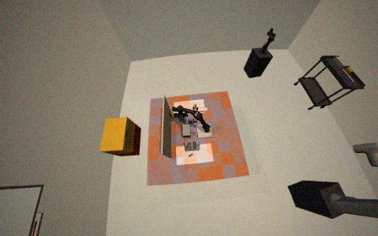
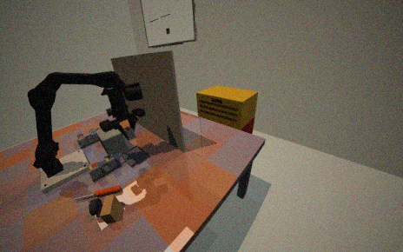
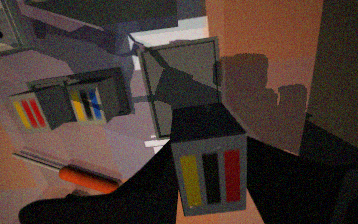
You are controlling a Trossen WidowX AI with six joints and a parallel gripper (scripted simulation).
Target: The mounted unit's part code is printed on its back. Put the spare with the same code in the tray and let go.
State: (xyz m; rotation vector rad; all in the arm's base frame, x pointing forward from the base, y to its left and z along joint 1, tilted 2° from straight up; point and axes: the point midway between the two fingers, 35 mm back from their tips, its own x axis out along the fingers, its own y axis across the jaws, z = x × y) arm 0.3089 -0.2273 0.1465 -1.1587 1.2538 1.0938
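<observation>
My gripper tip is 10 mm past the flat dark tray, 10 mm to the right of it and 120 mm above it. The rest, counted from my gripper tip: brown block (230 mm behind, 190 mm to the right, 100 mm below); then tall grey panel (200 mm ahead, 150 mm to the left, 100 mm above); then grey mounted unit (30 mm behind, 200 mm to the left, 70 mm below).
</observation>
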